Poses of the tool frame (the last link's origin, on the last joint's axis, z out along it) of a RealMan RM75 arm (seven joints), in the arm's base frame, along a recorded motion.
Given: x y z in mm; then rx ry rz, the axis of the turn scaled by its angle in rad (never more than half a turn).
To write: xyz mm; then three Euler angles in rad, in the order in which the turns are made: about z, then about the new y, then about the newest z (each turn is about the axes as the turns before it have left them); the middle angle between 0 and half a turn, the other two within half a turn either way. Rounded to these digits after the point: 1 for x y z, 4 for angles.
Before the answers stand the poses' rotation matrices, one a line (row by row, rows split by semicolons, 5 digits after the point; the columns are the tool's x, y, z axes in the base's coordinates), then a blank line. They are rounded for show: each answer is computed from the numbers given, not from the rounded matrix.
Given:
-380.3 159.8 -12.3 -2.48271 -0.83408 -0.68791
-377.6 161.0 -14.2 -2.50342 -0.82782 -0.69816
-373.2 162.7 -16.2 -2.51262 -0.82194 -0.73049
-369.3 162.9 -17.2 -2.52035 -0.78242 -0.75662
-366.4 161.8 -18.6 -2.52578 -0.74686 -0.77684
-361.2 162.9 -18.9 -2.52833 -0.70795 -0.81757
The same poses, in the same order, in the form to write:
0.69594 0.64541 0.31483; 0.43191 -0.72646 0.53452; 0.57369 -0.23602 -0.78433
0.69806 0.63654 0.32792; 0.43061 -0.73908 0.51801; 0.57209 -0.22040 -0.79003
0.69113 0.63097 0.35244; 0.42409 -0.74893 0.50917; 0.58523 -0.20244 -0.78519
0.69782 0.60939 0.37642; 0.39664 -0.76635 0.50535; 0.59643 -0.20334 -0.77648
0.70389 0.59000 0.39552; 0.37200 -0.78056 0.50233; 0.60510 -0.20645 -0.76891
0.70238 0.56896 0.42772; 0.34198 -0.79674 0.49826; 0.62427 -0.20369 -0.75418

-380.3 159.8 -12.3 1.0385 2.4724 -2.7513
-377.6 161.0 -14.2 1.0064 2.4816 -2.7739
-373.2 162.7 -16.2 0.9653 2.4738 -2.8086
-369.3 162.9 -17.2 0.9306 2.4599 -2.8130
-366.4 161.8 -18.6 0.9038 2.4479 -2.8128
-361.2 162.9 -18.9 0.8614 2.4252 -2.8262

